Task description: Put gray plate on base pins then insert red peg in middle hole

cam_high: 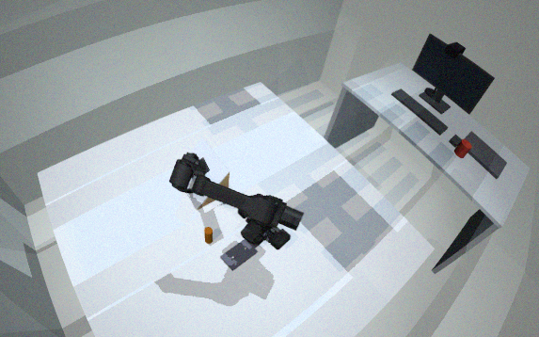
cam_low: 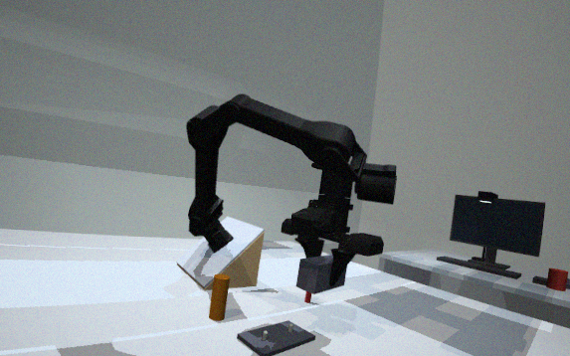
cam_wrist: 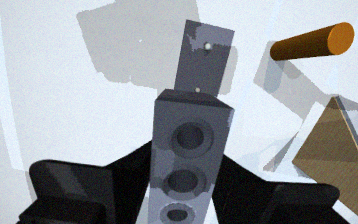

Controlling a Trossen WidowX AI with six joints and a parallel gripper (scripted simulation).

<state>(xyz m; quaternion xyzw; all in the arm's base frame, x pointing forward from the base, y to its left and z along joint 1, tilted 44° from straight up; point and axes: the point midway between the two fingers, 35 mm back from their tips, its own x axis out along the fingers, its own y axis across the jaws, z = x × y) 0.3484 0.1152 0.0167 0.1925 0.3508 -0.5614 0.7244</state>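
Right now my gripper tip is 140 mm past the red peg, 90 mm to the right of it and 60 mm above it. Round my gripper tip: orange cylinder (100 mm behind, 150 mm to the right, 60 mm below); then gray plate (30 mm above).
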